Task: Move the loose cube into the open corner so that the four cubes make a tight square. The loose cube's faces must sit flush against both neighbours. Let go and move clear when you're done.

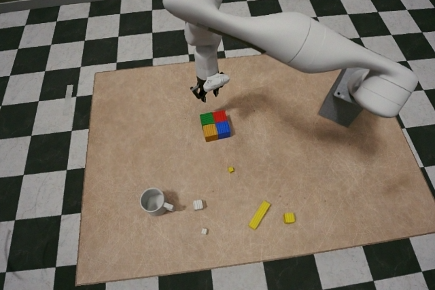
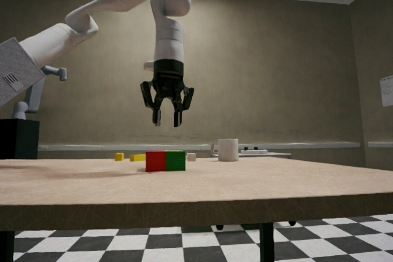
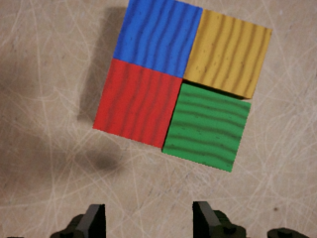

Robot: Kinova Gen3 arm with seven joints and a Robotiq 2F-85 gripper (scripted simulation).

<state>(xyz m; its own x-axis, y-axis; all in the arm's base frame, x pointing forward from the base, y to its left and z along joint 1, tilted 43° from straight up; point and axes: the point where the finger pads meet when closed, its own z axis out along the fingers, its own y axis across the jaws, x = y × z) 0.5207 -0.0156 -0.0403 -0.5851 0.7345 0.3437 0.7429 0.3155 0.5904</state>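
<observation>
My gripper is now 10 cm above the green cube and 6 cm to the right of it. From my hand the other things lie so: red cube (10 cm below, 4 cm to the left, 4 cm behind); then blue cube (10 cm below, 9 cm to the left, 6 cm behind); then orange cube (11 cm to the left, 10 cm below, 1 cm behind).
</observation>
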